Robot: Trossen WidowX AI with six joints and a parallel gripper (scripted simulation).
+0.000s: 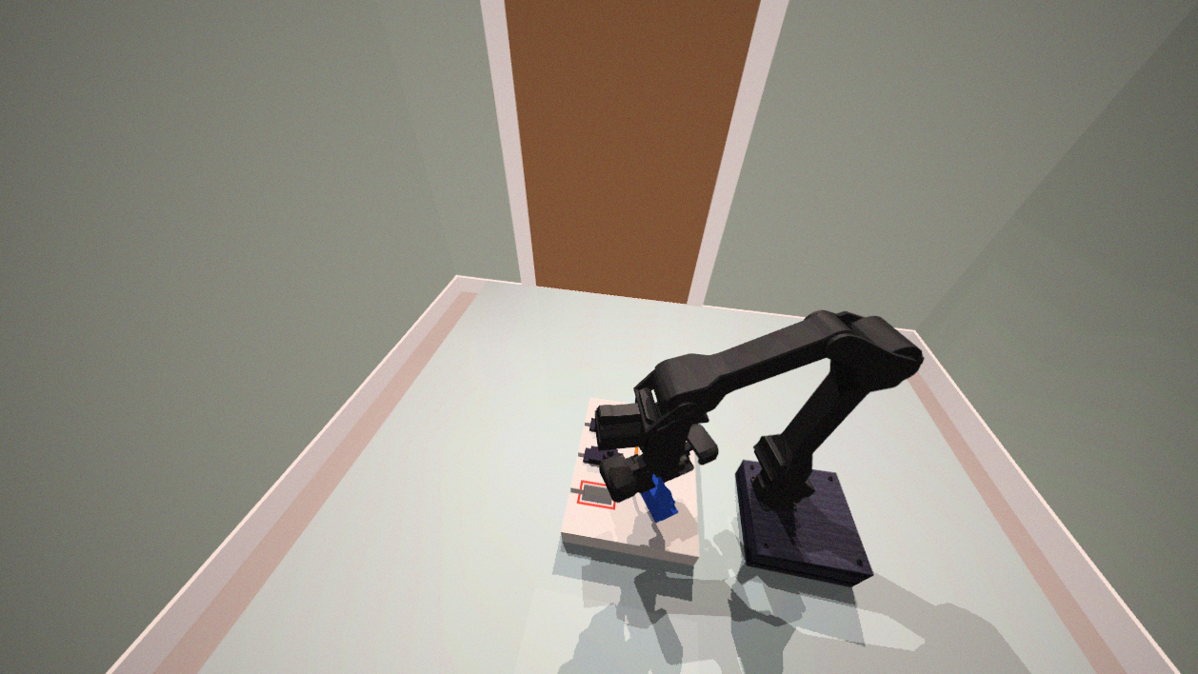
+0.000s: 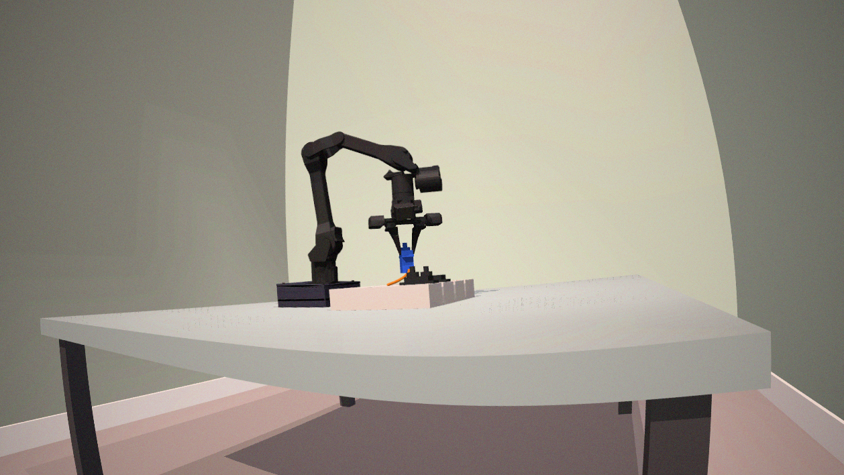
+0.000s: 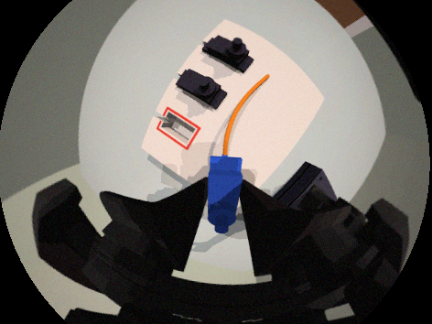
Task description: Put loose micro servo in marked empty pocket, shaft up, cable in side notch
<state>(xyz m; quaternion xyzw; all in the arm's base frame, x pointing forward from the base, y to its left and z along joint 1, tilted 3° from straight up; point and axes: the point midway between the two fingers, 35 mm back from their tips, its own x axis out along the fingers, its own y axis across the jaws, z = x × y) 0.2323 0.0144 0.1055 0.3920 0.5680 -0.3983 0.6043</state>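
My gripper tip is 10 cm above the pale deck, 7 cm to the left of it and 3 cm past it.
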